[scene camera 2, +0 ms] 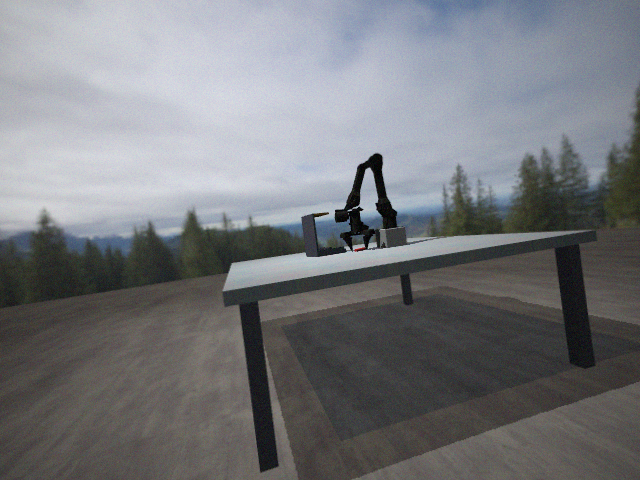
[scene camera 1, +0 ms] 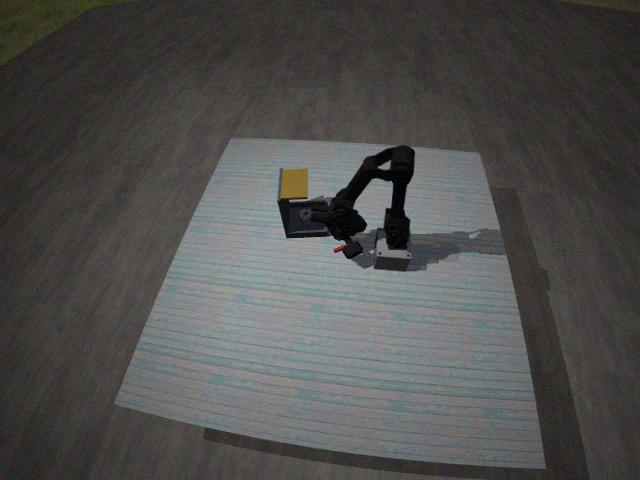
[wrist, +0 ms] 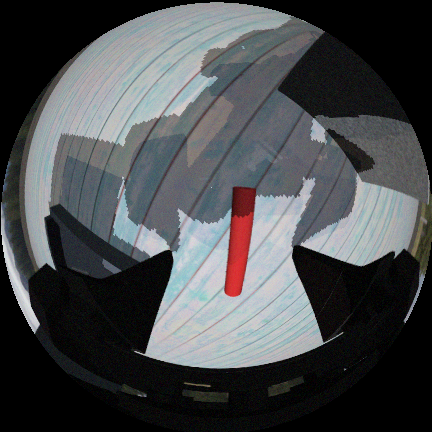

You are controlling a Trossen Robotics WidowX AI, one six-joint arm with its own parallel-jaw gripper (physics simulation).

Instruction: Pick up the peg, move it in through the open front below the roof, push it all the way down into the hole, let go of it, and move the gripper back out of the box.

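Seen in the pictures: gripper, fingertip midpoint: (scene camera 2: pixel 359 249) (scene camera 1: pixel 342 247) (wrist: pixel 234 255); arm's base, origin of the base link: (scene camera 2: pixel 390 227) (scene camera 1: pixel 396 241).
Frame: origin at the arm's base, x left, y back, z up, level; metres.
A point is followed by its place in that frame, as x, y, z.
Observation:
The red peg (scene camera 1: pixel 339 248) {-0.026, -0.198, -0.085} (scene camera 2: pixel 359 249) {-0.027, -0.190, -0.090} (wrist: pixel 241 245) {-0.038, -0.175, -0.084} lies on the table. My gripper (scene camera 2: pixel 358 248) {-0.036, -0.187, -0.092} (wrist: pixel 234 255) {-0.036, -0.187, -0.092} is open and points down, low over the peg. In the wrist view the peg lies between the two spread fingers, roughly lengthwise to them, touching neither. In scene camera 1 the arm hides part of the gripper and one end of the peg. The box has a tall back wall (scene camera 2: pixel 310 236) {-0.145, -0.408, 0.010} and a yellow roof (scene camera 1: pixel 294 184) {-0.156, -0.353, 0.126} (scene camera 2: pixel 321 213) {-0.095, -0.349, 0.122}. The block with the hole (scene camera 1: pixel 306 214) {-0.173, -0.327, -0.063} stands on its floor. The hole does not show in the wrist view.
The arm's grey base (scene camera 1: pixel 392 256) {0.058, -0.021, -0.004} (scene camera 2: pixel 395 236) {0.061, -0.020, -0.046} (wrist: pixel 392 147) stands near the peg, on the side away from the box. The box floor's dark rim (wrist: pixel 92 237) {-0.156, -0.238, -0.092} shows beside one finger in the wrist view. The wrist is close to the box's open side. Arm shadows fall on the striped table (scene camera 1: pixel 330 351) {0.350, -0.231, -0.099}.

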